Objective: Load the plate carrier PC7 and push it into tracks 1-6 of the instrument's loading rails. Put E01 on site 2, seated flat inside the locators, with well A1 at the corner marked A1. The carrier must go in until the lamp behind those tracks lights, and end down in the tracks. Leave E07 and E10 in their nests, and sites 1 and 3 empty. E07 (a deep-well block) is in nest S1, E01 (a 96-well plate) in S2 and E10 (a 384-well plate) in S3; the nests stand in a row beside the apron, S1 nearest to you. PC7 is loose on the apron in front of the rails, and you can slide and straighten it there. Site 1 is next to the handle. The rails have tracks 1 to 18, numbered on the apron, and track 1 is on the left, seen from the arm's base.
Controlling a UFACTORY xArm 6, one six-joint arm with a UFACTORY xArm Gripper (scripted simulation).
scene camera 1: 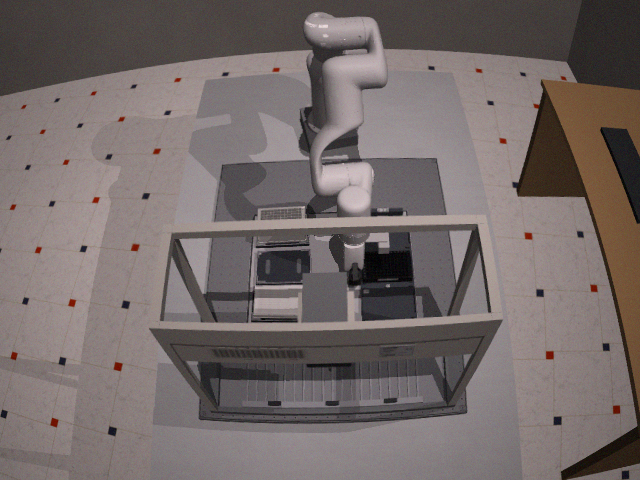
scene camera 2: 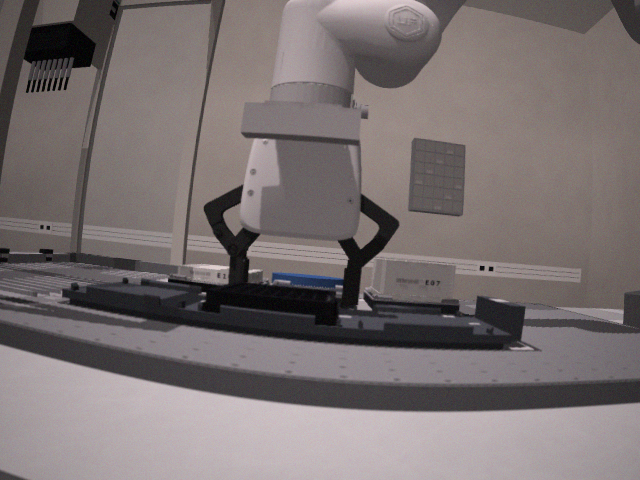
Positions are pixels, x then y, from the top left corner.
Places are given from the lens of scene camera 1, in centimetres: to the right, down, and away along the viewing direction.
well plate E01 [scene camera 1: 395, 262]: 19, 6, 150
plate carrier PC7 [scene camera 1: 387, 300]: 17, 15, 145
nest S2 [scene camera 1: 283, 264]: -9, 6, 152
